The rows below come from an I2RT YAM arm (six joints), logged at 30 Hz.
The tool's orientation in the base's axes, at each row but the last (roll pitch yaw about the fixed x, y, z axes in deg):
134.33 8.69 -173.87
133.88 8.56 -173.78
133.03 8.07 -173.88
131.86 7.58 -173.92
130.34 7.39 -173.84
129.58 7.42 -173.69
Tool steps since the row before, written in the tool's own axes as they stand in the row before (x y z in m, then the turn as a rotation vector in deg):
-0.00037 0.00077 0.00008 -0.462 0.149 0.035
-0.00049 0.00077 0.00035 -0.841 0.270 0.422
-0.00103 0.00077 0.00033 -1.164 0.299 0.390
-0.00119 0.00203 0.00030 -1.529 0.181 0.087
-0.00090 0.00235 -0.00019 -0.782 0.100 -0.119
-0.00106 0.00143 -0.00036 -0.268 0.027 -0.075
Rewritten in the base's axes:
0.00023 0.00062 0.00055 0.428 0.176 0.151
0.00035 0.00083 0.00038 0.788 0.580 0.028
0.00089 0.00087 0.00048 1.100 0.610 0.116
0.00083 0.00168 0.00146 1.477 0.344 0.278
0.00049 0.00144 0.00201 0.754 0.055 0.253
0.00080 0.00073 0.00146 0.260 -0.012 0.103

